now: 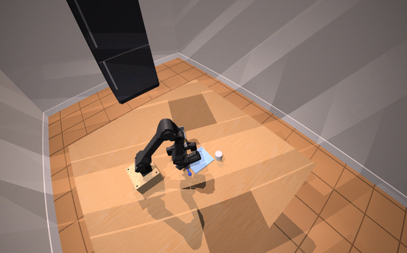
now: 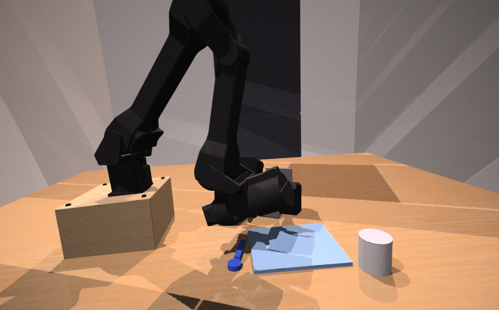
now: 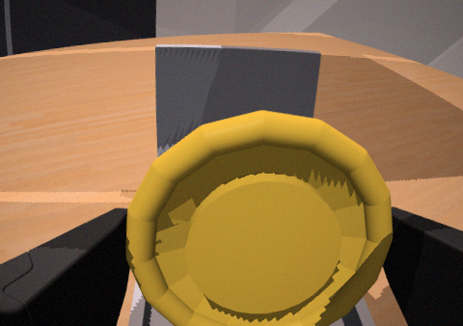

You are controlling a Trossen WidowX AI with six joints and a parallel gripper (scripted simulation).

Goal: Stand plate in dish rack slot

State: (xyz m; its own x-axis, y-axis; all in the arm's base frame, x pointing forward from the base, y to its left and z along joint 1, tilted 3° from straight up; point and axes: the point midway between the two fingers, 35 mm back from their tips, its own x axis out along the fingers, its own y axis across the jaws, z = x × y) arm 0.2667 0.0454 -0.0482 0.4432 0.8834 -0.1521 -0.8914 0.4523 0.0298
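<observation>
The yellow plate is 10 mm to the right of my gripper tip. Also, from my gripper tip: grey dish rack (30 mm below, 20 mm to the left, 10 mm ahead); light blue mat (170 mm to the right, 50 mm below, 20 mm ahead); blue spoon (190 mm to the right, 80 mm behind, 50 mm below).
</observation>
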